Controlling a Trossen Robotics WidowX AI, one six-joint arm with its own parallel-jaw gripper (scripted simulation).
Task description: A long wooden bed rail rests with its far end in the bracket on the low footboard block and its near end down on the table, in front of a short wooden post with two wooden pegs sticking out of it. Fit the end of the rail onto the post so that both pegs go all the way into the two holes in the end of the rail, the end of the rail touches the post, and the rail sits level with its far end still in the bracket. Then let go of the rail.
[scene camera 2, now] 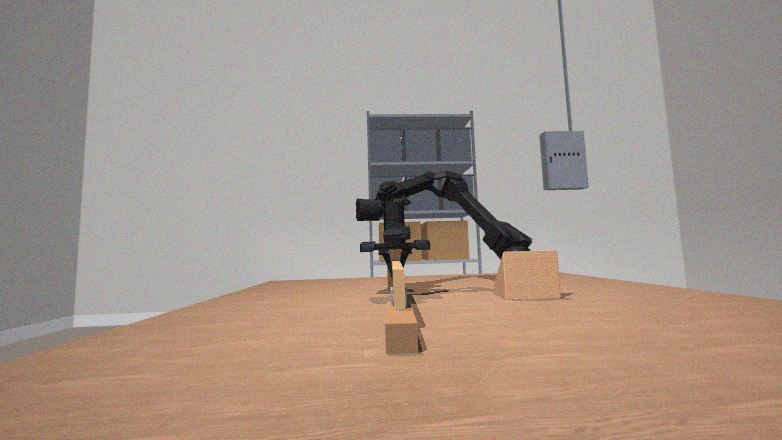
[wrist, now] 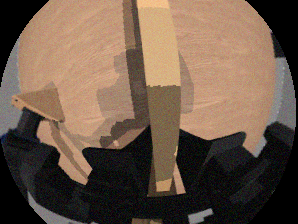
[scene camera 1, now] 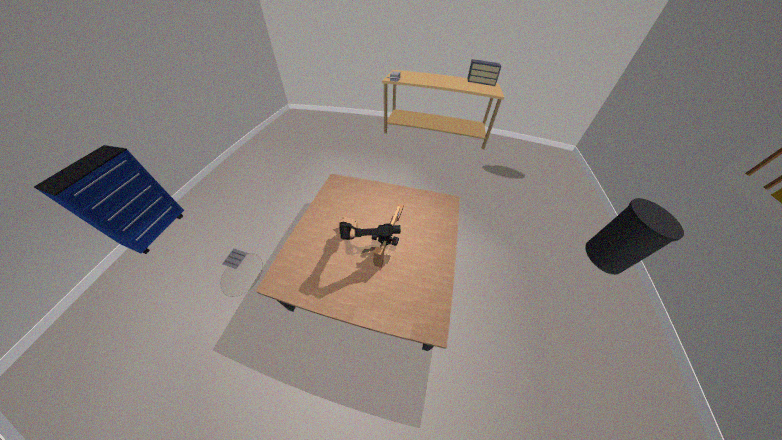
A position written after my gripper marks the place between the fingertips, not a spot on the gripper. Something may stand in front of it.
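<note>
Scene camera 2 shows me my gripper (scene camera 2: 396, 278), and in the wrist view I can see the gripper (wrist: 159, 126) too.
</note>
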